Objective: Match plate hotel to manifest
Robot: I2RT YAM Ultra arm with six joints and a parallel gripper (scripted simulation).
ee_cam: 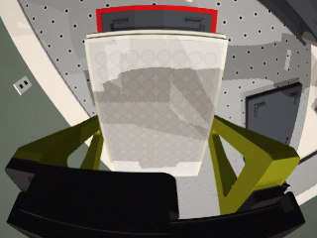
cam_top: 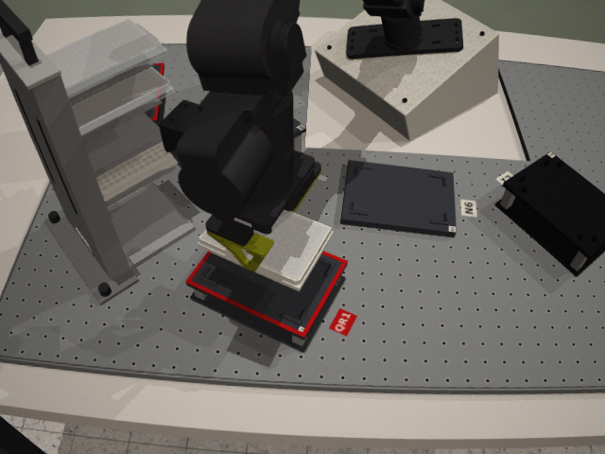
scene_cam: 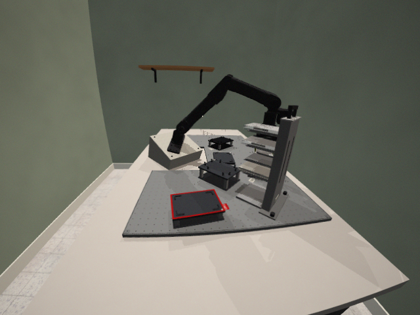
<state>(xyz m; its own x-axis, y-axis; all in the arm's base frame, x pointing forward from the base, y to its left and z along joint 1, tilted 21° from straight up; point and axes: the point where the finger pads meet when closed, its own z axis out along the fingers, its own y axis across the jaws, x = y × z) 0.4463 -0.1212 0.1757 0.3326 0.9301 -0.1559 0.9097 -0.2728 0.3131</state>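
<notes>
Right now the red-framed quarantine nest QR1 is 80 mm below my hand. From my hand the other things lie so: black regrip nest RG: 230 mm behind, 80 mm to the right, 60 mm below; then plate hotel H1: 40 mm behind, 250 mm to the right, 40 mm above; then flat nest N6: 180 mm behind, 160 mm to the left, 110 mm below.
</notes>
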